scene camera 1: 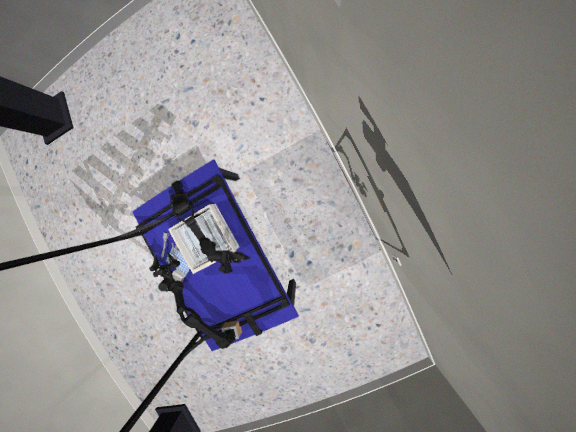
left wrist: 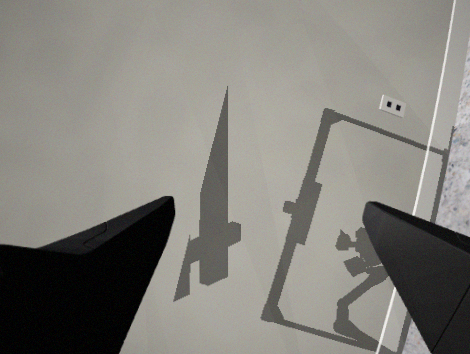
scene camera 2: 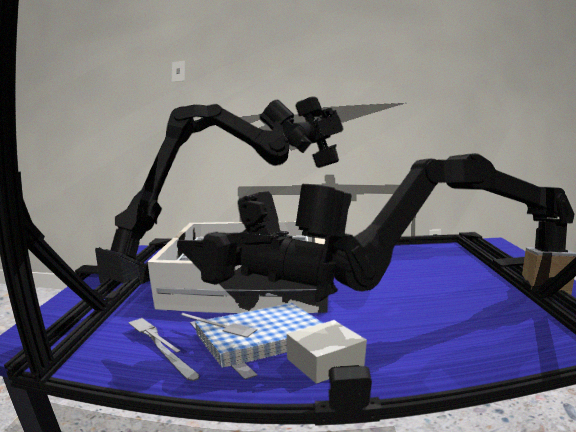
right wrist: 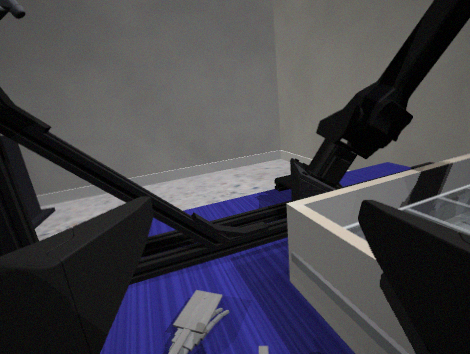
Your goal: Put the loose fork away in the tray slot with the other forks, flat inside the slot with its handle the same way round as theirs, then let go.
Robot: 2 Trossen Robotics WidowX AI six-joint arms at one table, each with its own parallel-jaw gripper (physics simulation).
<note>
My left gripper is open, with nothing in its grasp. My right gripper is open, with nothing in its grasp. Also in view: a cream block.
My left gripper also shows in the left wrist view. My right gripper also shows in the right wrist view.
</note>
